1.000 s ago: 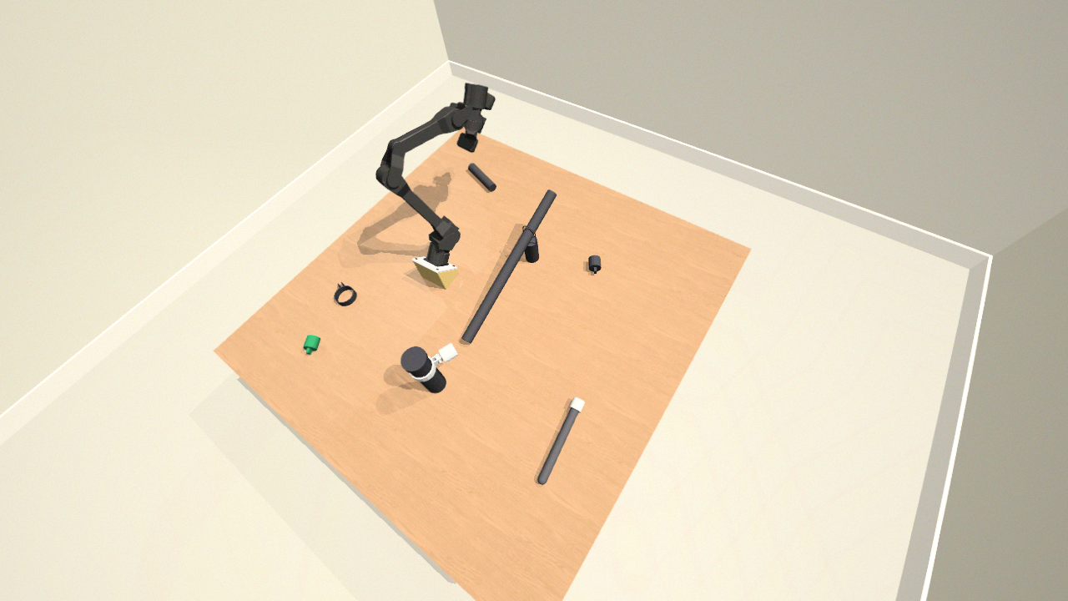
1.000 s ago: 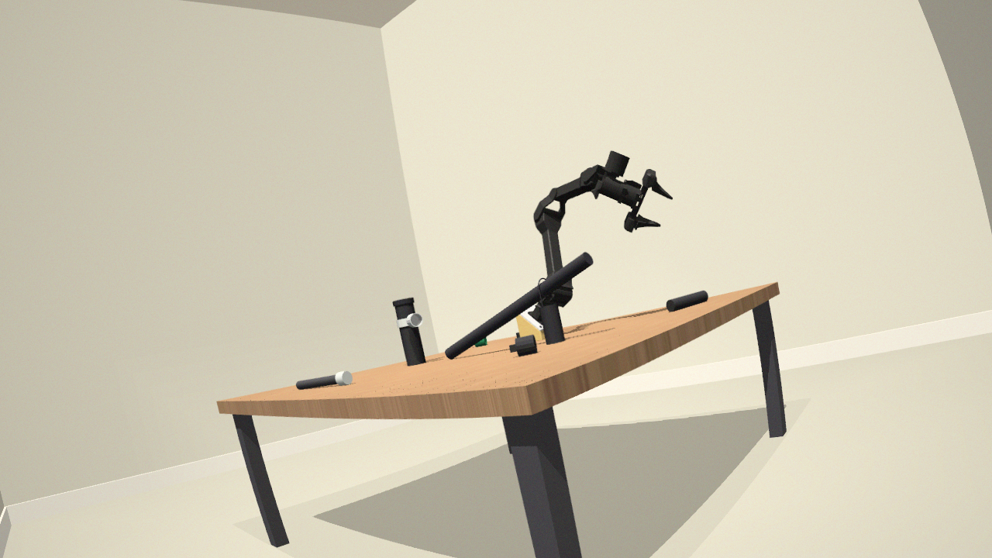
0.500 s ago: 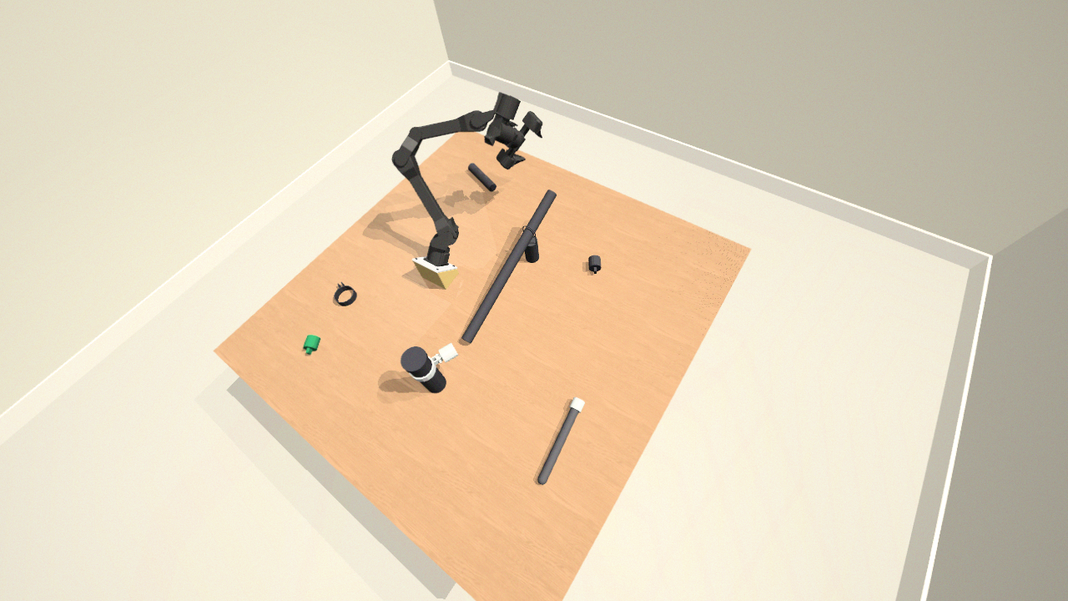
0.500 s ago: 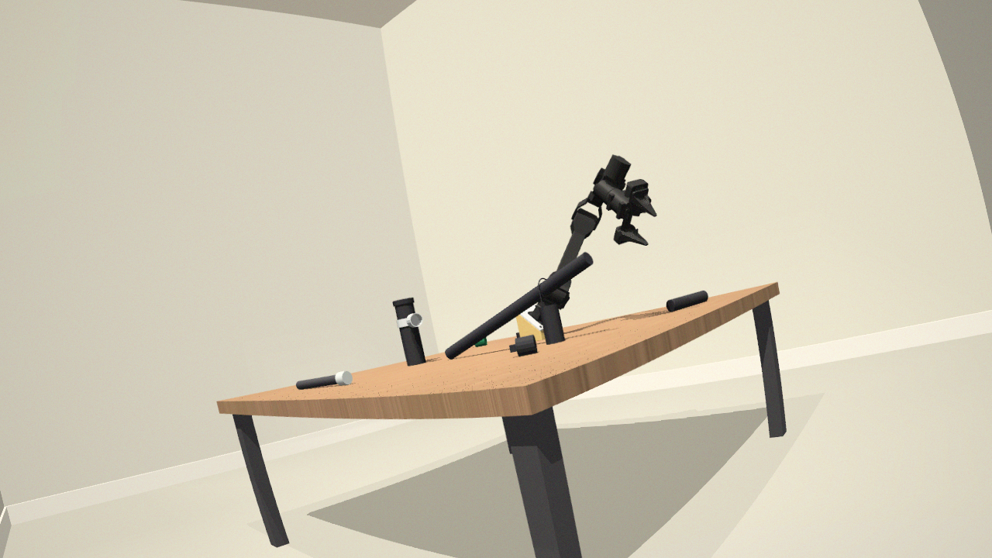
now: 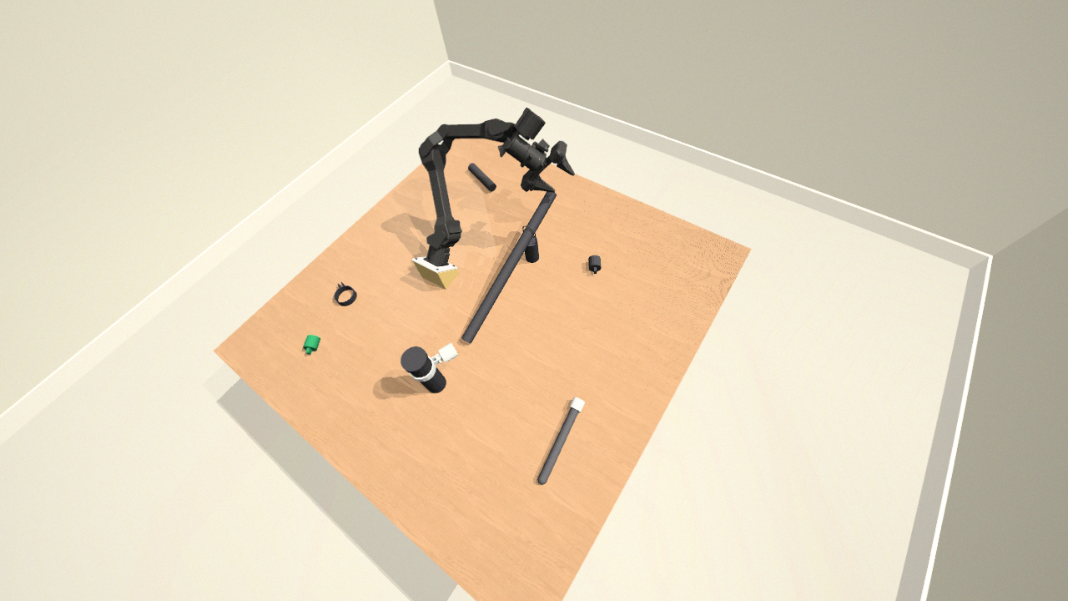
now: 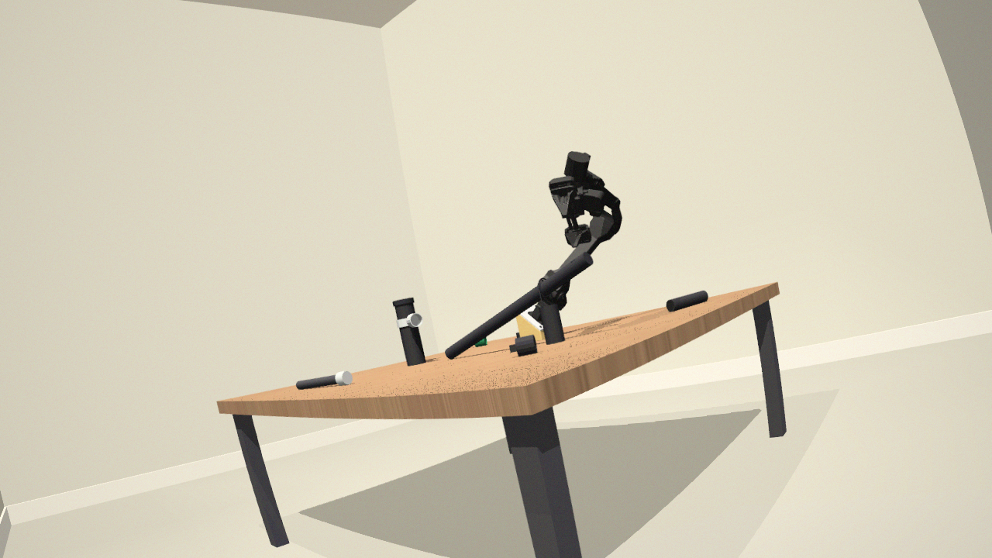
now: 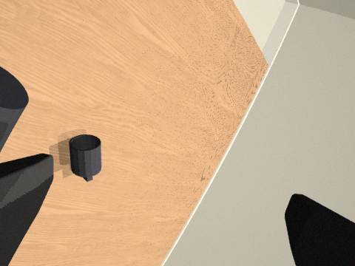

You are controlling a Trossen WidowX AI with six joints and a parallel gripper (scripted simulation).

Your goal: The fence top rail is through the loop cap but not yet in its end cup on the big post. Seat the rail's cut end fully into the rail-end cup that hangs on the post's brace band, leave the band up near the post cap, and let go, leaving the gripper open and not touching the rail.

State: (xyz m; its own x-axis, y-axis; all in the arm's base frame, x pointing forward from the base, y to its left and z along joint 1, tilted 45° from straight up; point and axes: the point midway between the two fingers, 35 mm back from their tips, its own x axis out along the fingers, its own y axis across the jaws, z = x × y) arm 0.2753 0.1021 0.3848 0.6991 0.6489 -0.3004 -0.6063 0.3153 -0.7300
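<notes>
The white rail-end cup is 30 mm behind my gripper tip, 610 mm to the right of it and 120 mm below it. Also, from my gripper tip: loop cap 50 mm behind, 140 mm to the right, 140 mm below; then small black fitting 160 mm ahead, 80 mm to the right, 230 mm below; then short black cylinder 430 mm behind, 90 mm to the left, 230 mm below.
</notes>
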